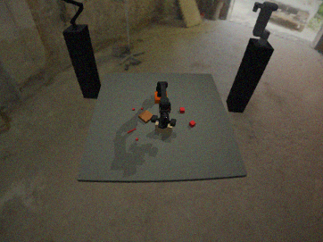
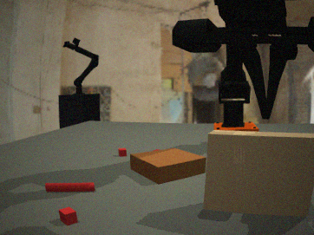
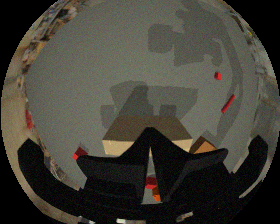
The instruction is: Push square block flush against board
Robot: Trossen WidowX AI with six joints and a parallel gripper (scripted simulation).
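My gripper tip is 70 mm above the tan board, 50 mm past it and 10 mm to the right of it. The rest, counted from my gripper tip: brown square block: 190 mm behind, 170 mm to the right, 110 mm below; red stick: 270 mm to the right, 120 mm below, 30 mm behind.
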